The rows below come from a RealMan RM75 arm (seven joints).
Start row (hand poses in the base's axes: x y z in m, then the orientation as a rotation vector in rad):
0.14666, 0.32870, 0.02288, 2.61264, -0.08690, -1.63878
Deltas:
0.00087, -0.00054, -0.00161, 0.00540, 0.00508, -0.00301
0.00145, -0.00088, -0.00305, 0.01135, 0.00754, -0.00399
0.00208, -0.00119, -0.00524, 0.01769, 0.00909, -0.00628
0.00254, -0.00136, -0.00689, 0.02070, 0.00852, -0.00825
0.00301, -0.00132, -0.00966, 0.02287, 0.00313, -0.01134
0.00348, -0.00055, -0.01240, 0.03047, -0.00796, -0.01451
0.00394, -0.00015, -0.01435, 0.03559, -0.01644, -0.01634
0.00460, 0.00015, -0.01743, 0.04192, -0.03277, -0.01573
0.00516, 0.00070, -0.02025, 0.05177, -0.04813, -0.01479
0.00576, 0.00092, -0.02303, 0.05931, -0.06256, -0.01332
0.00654, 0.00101, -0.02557, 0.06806, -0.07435, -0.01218
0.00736, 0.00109, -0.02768, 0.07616, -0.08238, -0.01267
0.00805, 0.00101, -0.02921, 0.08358, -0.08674, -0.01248
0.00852, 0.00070, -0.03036, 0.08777, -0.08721, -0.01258
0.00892, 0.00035, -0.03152, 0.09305, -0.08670, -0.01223
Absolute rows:
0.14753, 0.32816, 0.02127, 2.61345, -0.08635, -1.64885
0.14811, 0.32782, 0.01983, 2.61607, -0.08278, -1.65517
0.14874, 0.32751, 0.01764, 2.62024, -0.08066, -1.66092
0.14920, 0.32734, 0.01599, 2.62367, -0.08088, -1.66224
0.14967, 0.32738, 0.01322, 2.63104, -0.08349, -1.65725
0.15014, 0.32815, 0.01048, 2.64722, -0.08208, -1.64736
0.15060, 0.32855, 0.00853, 2.65884, -0.08076, -1.63922
0.15126, 0.32885, 0.00545, 2.67692, -0.07554, -1.62043
0.15182, 0.32940, 0.00263, 2.69652, -0.06695, -1.60424
0.15242, 0.32962, -0.00015, -2.70853, 0.05933, 1.58509
0.15320, 0.32971, -0.00269, -2.71173, 0.05091, 1.56566
0.15402, 0.32979, -0.00480, -2.71161, 0.04506, 1.55130
0.15471, 0.32971, -0.00633, -2.70952, 0.03875, 1.54239
0.15518, 0.32940, -0.00748, -2.70675, 0.03539, 1.54005
0.15558, 0.32905, -0.00864, -2.70266, 0.03049, 1.53870

